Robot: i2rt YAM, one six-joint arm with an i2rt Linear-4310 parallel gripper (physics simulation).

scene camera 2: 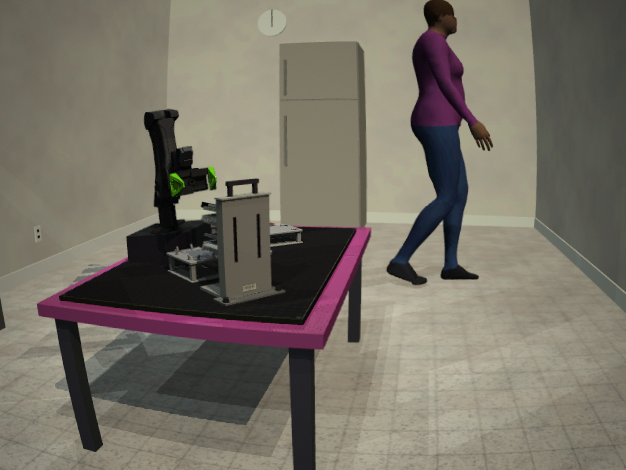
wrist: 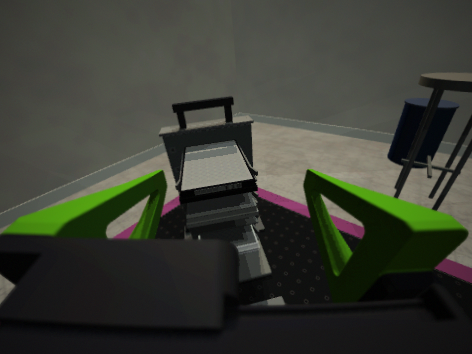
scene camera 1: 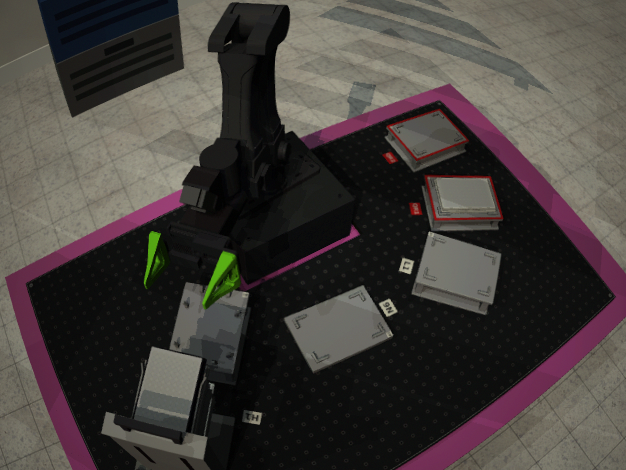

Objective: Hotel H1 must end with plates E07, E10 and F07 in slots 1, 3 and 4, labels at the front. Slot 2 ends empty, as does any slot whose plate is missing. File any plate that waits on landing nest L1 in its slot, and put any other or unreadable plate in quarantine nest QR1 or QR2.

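Frame: origin at the arm's base, x down, y back, z left, level; centimetres.
Seen in the pictures: gripper, between the fingertips: (scene camera 2: 200, 182) (wrist: 235, 177) (scene camera 1: 173, 296); arm's base, origin of its link: (scene camera 2: 169, 227) (scene camera 1: 269, 185).
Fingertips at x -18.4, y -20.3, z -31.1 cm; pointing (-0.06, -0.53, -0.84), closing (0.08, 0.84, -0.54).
Note:
Offsets run from my fingertips to a thing's top centre. "pt": to the spot under its first point.
My gripper (scene camera 1: 175, 297) (scene camera 2: 194, 181) (wrist: 235, 177) is open and empty, above the regrip stand's end away from the hotel and facing the hotel. Hotel H1 (scene camera 1: 197, 446) (scene camera 2: 245, 275) (wrist: 209, 132) stands upright at the table's near left in scene camera 1. A pale plate @[dz -8.4, dx +4.6, dy -9.3 cm] (scene camera 1: 171, 369) (wrist: 217, 167) lies in its top level; its front label is too dim to read surely. A light-rimmed plate @[dz -8.4, dx +15.3, dy -9.3 cm] (wrist: 247, 246) shows low in the hotel; levels between are dark. Landing nest L1 @[dz +50.6, dx +22.1, dy -14.7 cm] (scene camera 1: 457, 268) is empty. Nest QR1 @[dz +65.0, dx +23.1, dy -2.8 cm] (scene camera 1: 462, 219) holds a white plate @[dz +65.0, dx +22.3, dy -2.8 cm] (scene camera 1: 465, 194). Nest QR2 @[dz +72.5, dx +23.1, dy +15.3 cm] (scene camera 1: 427, 134) is empty.
A grey regrip stand (scene camera 1: 217, 323) (scene camera 2: 194, 256) with small pegs stands in front of the hotel. A low grey nest @[dz +25.4, dx +25.9, dy -8.2 cm] (scene camera 1: 338, 328) lies mid-table. The hotel's black top handle @[pt dz -14.9, dx -1.1, dy -14.9 cm] (scene camera 2: 242, 182) (wrist: 202, 104) rises above it. A person (scene camera 2: 437, 91) is beyond the table.

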